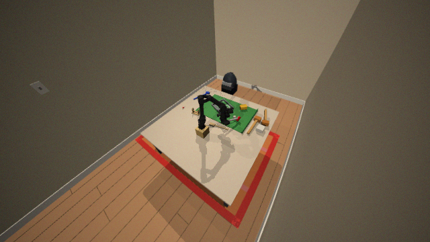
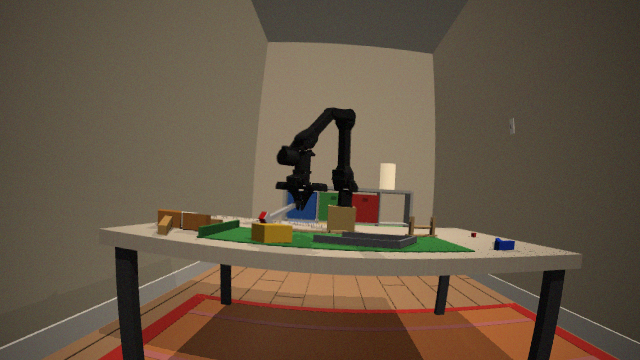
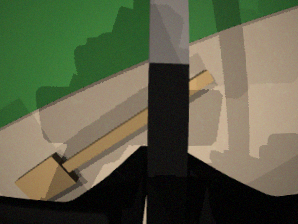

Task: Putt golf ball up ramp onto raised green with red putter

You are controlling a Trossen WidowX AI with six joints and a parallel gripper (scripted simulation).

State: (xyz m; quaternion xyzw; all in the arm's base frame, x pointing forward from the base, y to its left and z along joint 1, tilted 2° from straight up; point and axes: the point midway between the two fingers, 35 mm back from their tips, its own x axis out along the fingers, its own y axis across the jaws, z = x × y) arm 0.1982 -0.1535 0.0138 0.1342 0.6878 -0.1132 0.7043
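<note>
My gripper tip is now 80 mm to the right of the wooden stick, 70 mm above it and 20 mm past it. From my gripper tip the other things lie so: green mat 280 mm ahead, 160 mm to the left, 80 mm below; then red putter 110 mm ahead, 40 mm to the right; then white golf ball 220 mm ahead, 50 mm below, 20 mm to the right.
</note>
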